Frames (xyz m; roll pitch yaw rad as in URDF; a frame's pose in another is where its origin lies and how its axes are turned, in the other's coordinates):
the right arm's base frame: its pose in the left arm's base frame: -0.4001 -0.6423 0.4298 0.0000 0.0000 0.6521
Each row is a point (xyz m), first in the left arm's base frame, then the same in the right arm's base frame.
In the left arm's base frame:
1: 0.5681 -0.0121 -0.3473
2: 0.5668 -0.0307 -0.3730
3: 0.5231 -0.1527 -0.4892
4: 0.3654 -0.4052 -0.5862
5: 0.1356 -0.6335 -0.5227
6: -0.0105 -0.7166 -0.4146
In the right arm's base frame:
1: 1.1520 -0.0867 -0.7771
2: 1.1397 -0.1007 -0.8028
3: 1.0309 -0.1711 -0.9190
4: 0.7523 -0.2761 -1.0160
5: 0.4311 -0.3181 -0.9525
6: 0.2646 -0.2955 -0.8444

